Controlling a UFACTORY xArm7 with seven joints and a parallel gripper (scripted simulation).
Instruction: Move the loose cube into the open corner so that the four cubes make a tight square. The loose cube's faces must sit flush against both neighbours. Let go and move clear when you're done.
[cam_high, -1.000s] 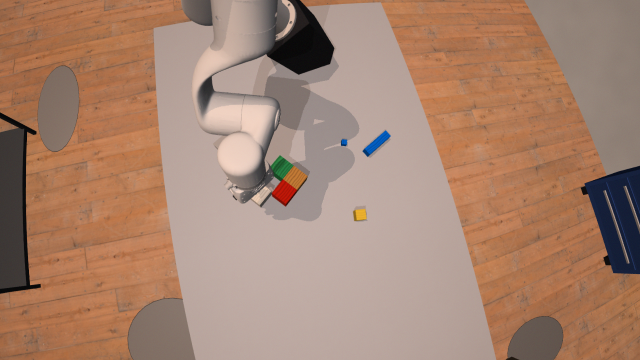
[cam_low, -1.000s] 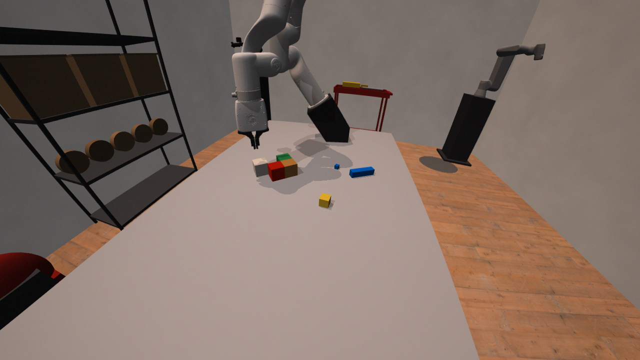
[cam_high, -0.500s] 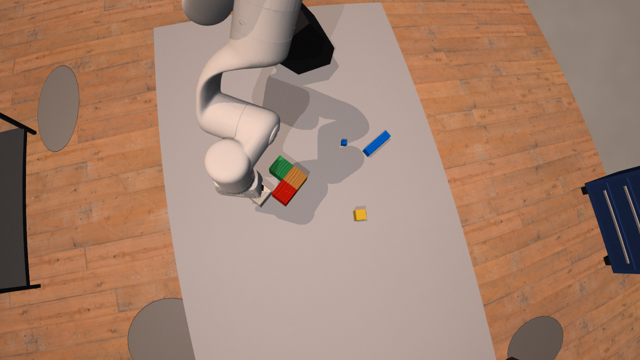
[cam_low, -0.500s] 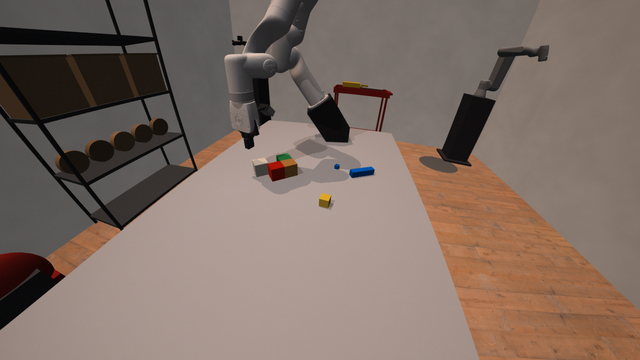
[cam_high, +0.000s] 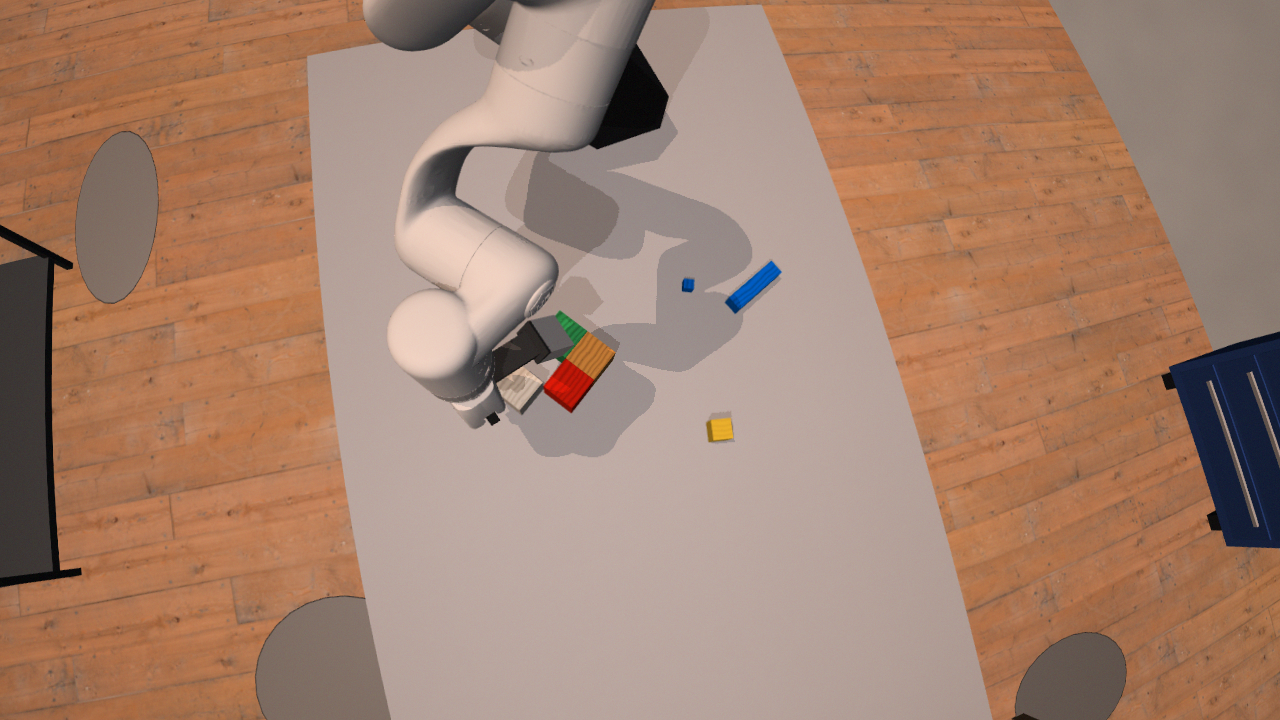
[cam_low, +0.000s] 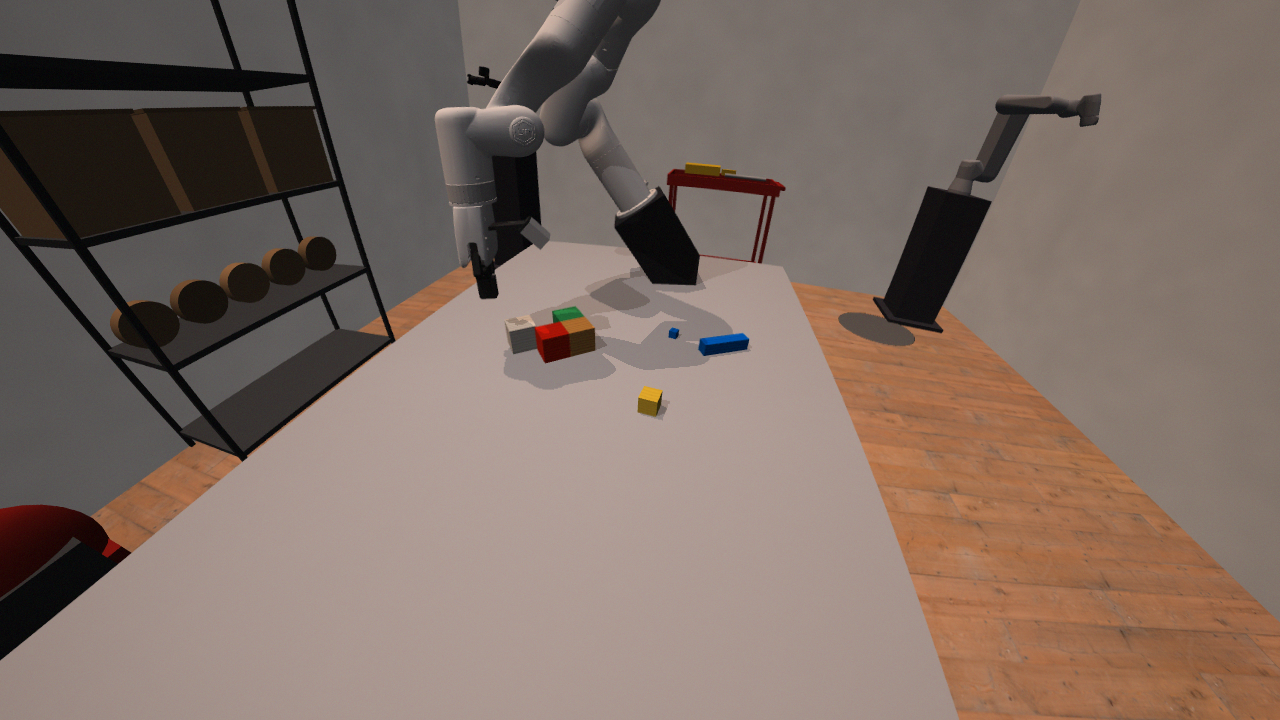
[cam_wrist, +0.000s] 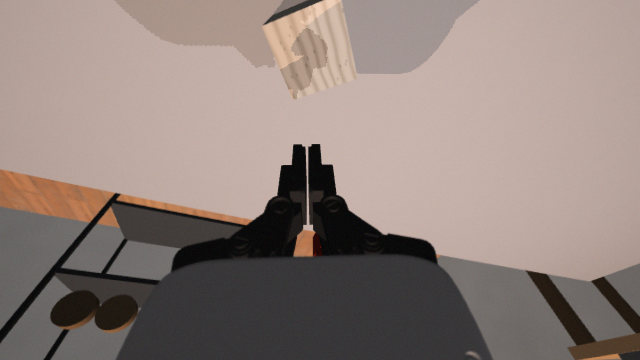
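My gripper is now 10 cm above the white cube, 5 cm to the right of it and 2 cm past it. Also, from my hand: red cube: 12 cm to the left, 10 cm below, 1 cm behind; orange cube: 15 cm to the left, 10 cm below, 5 cm behind; green cube: 12 cm to the left, 10 cm below, 8 cm behind.
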